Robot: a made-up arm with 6 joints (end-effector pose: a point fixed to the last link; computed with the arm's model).
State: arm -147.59 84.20 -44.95 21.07 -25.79 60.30
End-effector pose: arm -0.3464 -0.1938 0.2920 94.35 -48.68 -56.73
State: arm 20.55 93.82 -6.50 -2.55 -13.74 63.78
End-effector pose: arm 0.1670 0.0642 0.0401 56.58 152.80 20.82
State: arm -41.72 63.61 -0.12 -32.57 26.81 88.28
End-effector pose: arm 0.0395 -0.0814 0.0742 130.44 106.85 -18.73
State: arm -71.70 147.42 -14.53 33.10 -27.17 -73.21
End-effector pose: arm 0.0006 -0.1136 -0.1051 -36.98 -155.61 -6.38
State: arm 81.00 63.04 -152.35 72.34 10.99 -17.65
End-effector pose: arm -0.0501 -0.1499 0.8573 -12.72 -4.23 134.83
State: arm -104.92 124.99 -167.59 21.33 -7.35 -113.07
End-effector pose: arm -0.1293 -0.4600 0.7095 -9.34 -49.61 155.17
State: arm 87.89 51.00 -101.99 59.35 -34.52 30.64
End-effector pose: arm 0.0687 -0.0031 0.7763 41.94 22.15 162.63
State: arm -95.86 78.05 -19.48 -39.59 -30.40 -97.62
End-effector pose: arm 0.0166 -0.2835 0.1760 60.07 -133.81 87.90
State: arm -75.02 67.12 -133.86 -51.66 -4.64 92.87
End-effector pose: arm 0.0129 -0.0145 0.8573 11.31 11.34 -33.01
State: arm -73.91 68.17 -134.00 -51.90 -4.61 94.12
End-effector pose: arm 0.0166 -0.0262 0.8571 12.10 11.82 -30.86
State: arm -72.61 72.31 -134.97 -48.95 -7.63 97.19
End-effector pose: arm 0.0343 -0.0630 0.8566 12.35 13.56 -23.04
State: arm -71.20 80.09 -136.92 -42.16 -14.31 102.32
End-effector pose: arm 0.0677 -0.1267 0.8500 12.11 15.73 -8.59
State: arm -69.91 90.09 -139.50 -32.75 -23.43 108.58
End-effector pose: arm 0.1064 -0.2026 0.8305 11.51 16.17 9.73
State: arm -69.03 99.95 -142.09 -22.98 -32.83 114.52
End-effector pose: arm 0.1365 -0.2729 0.7999 10.38 13.87 26.98
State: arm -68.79 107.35 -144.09 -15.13 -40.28 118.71
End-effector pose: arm 0.1510 -0.3233 0.7696 8.77 10.21 38.85
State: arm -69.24 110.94 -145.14 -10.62 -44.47 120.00
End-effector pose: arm 0.1511 -0.3473 0.7530 7.09 7.49 43.47
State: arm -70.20 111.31 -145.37 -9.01 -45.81 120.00
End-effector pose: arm 0.1428 -0.3497 0.7521 5.84 6.41 43.72
